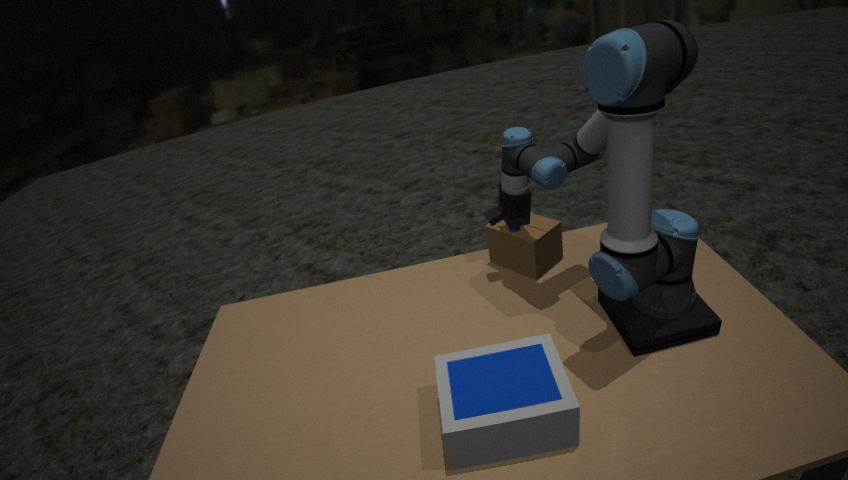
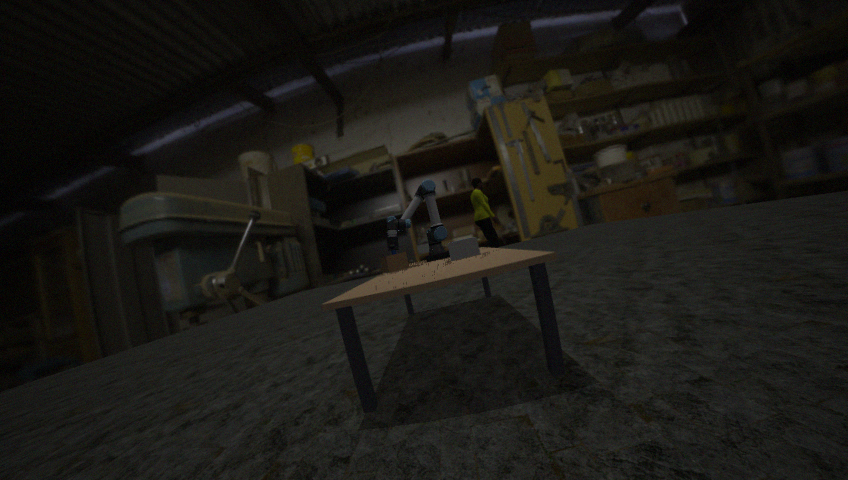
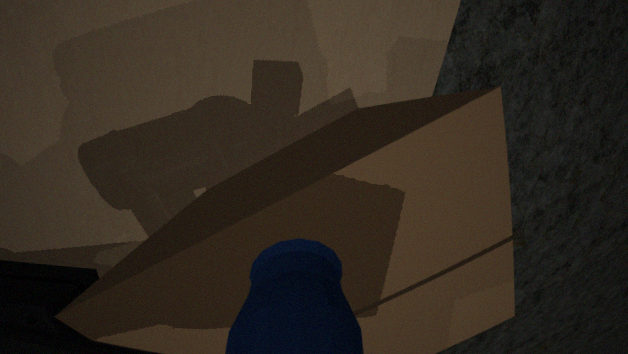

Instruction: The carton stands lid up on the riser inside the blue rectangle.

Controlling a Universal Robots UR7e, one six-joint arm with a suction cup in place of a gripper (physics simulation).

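Frame: origin at the arm's base, x ahead, y left, z up, level; centimetres.
Seen in the pictures: end effector, tool point: (image 1: 513,231) (image 2: 393,255) (image 3: 311,251); arm's base, origin of the base link: (image 1: 662,298) (image 2: 437,253).
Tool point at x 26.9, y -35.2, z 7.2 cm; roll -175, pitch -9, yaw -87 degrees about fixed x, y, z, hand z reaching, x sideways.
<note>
Pixels of each thing's top centre, then the offset from my tool point to it. Level surfaces: height alone.
- brown carton, middle of its top: (image 3: 328,325) (image 1: 522,223) (image 2: 392,254) dx -3.3, dy -1.0, dz +1.1 cm
- table, its level: dz -12.0 cm
- grey riser, middle of its top: (image 1: 500,379) (image 2: 460,240) dx +18.8, dy +52.5, dz +0.1 cm
- blue rectangle, middle of its top: (image 1: 500,379) dx +18.8, dy +52.5, dz +0.1 cm
The brown carton (image 1: 528,250) (image 3: 452,175) (image 2: 394,261) stands lid up on the table (image 1: 325,358) near its far edge, with the lid seam showing on top. My suction cup (image 1: 514,227) (image 3: 296,253) (image 2: 392,248) points straight down and sits on the carton's lid, left of the seam. The carton rests on the table. The grey riser (image 1: 510,435) (image 2: 463,248) with the blue rectangle (image 1: 503,380) on top stands near the front edge, well apart from the carton, with nothing on it.
The arm's black base (image 1: 659,322) stands on the table right of the carton. The table edge and the dark floor (image 3: 571,175) lie just behind the carton. Shelves and a machine stand far off in the workshop.
</note>
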